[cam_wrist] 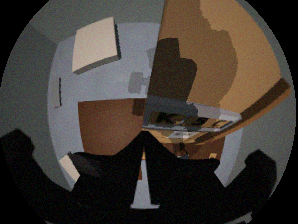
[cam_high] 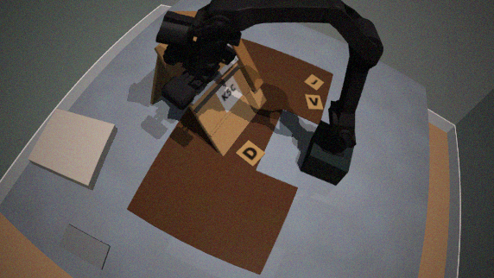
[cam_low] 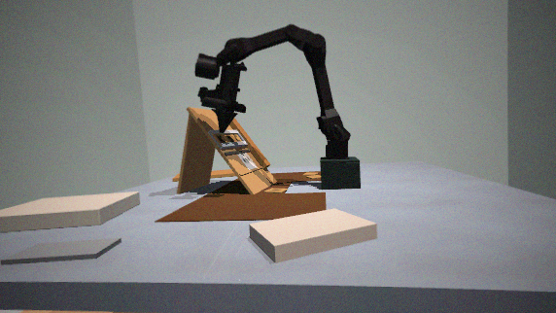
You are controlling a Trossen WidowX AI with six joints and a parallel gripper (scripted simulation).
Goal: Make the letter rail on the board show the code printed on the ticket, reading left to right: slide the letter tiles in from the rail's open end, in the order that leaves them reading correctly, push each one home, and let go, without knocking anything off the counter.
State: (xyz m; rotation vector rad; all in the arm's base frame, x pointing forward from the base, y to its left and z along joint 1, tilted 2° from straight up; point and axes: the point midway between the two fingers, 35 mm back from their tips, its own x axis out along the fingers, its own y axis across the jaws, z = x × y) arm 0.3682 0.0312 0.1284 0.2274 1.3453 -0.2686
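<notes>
Now: the white ticket 6 cm behind my gripper tip, 11 cm to the right of it and 10 cm below it. Also, from my gripper tip: thin grey plate 21 cm ahead, 42 cm to the left, 19 cm below; then brown mat 17 cm behind, 7 cm to the right, 20 cm below; then beige block 39 cm ahead, 15 cm to the left, 18 cm below.
</notes>
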